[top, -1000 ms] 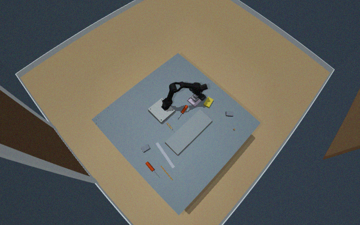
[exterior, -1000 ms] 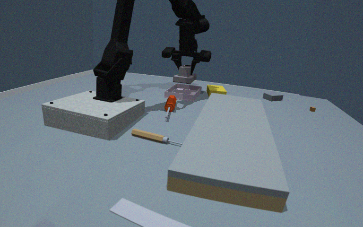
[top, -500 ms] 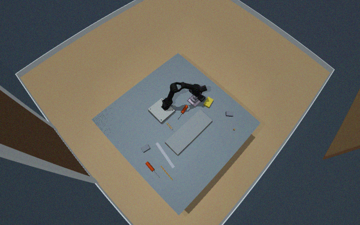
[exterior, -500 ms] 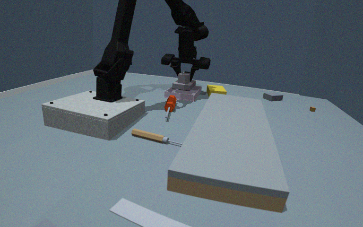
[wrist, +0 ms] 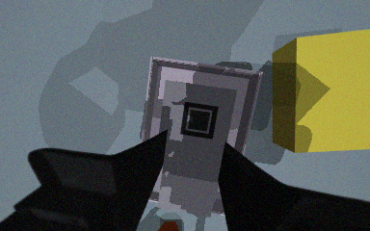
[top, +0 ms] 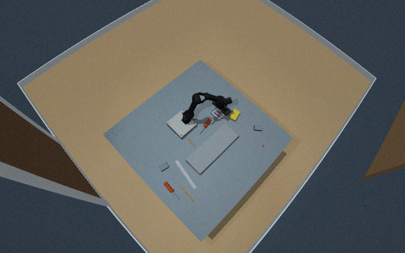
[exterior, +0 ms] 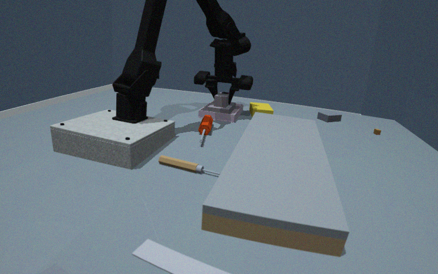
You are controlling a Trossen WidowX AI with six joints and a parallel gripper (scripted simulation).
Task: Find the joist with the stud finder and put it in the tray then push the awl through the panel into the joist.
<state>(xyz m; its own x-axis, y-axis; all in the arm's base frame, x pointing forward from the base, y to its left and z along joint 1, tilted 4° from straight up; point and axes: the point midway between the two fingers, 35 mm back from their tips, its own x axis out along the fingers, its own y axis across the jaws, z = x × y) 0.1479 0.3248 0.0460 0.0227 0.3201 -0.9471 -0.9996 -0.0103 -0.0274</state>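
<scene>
The grey stud finder is 20 mm above my gripper tip and 10 mm to the left of it. From my gripper tip the other things lie so: yellow block: 130 mm ahead, 60 mm to the left, 20 mm below; pale tray: 20 mm below, 10 mm to the right; square indicator: 30 mm above, 20 mm to the left.
</scene>
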